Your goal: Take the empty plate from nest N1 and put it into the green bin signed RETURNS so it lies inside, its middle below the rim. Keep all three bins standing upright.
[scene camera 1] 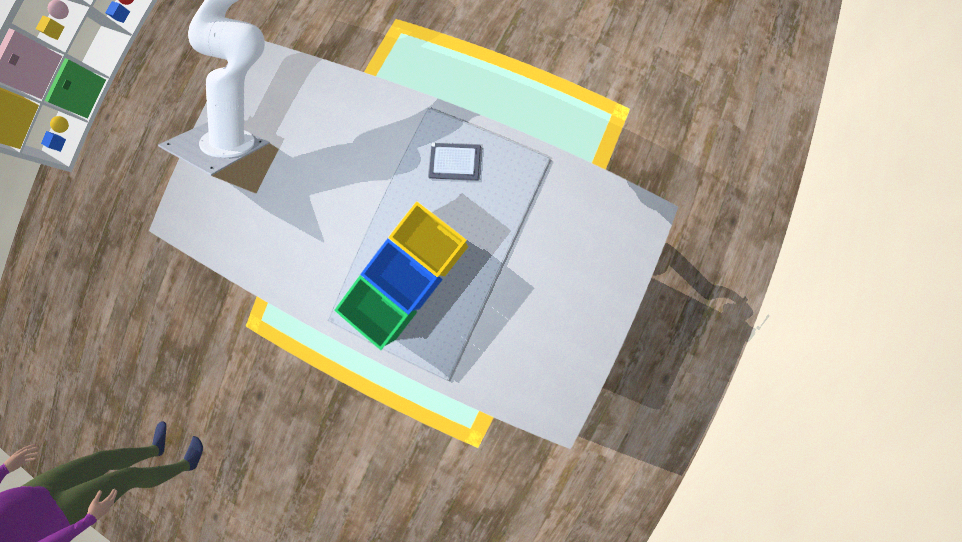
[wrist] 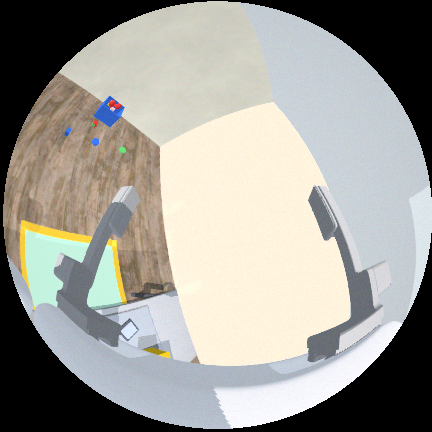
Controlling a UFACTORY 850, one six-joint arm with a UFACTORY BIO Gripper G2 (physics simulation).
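A pale plate (scene camera 1: 454,161) (wrist: 129,330) lies flat in a dark nest frame (scene camera 1: 477,162) on the raised grey board (scene camera 1: 518,181). The nest's sign cannot be read. A green bin (scene camera 1: 375,313) stands upright at the near left end of the board, last in a row beside the blue bin; its sign is not legible. My gripper (wrist: 223,212) is open with its fingers wide apart and nothing between them. It is raised far from the plate and faces the walls in the wrist view. The gripper does not show in the scene view.
A blue bin (scene camera 1: 401,277) and a yellow bin (scene camera 1: 428,239) stand upright in the row, between the green bin and the nest. The white arm (scene camera 1: 225,107) rises from its base plate at the table's upper left. A person (scene camera 1: 40,511) lies partly in view at lower left.
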